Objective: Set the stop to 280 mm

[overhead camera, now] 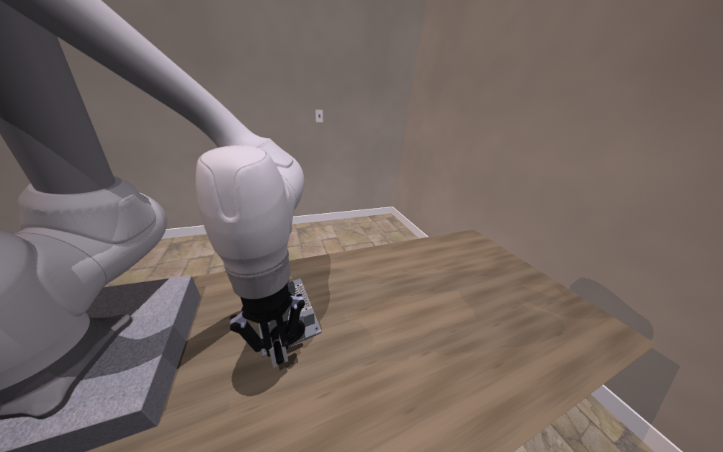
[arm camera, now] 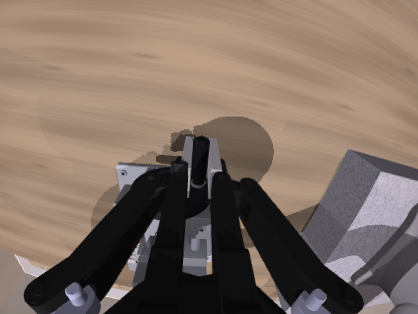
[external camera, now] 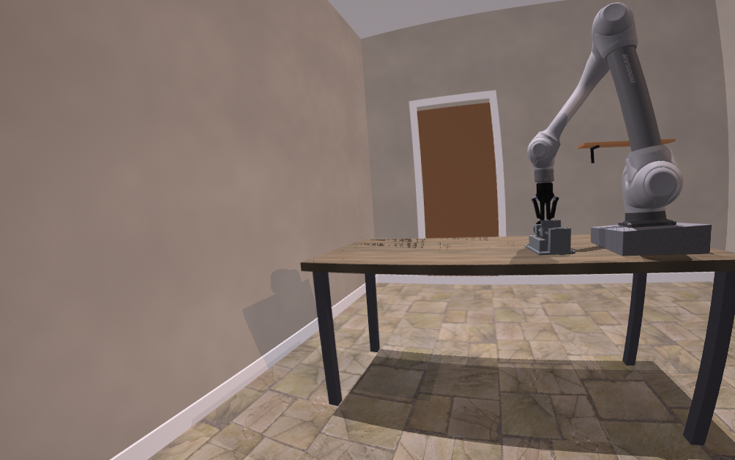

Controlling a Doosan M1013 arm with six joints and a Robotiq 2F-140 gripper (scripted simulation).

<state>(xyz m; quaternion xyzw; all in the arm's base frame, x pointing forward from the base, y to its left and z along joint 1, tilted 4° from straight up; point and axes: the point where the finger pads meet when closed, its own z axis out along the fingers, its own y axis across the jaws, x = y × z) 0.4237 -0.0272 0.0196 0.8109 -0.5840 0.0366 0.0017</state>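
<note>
My gripper is now 2 cm to the right of the handwheel and 1 cm above it.
</note>
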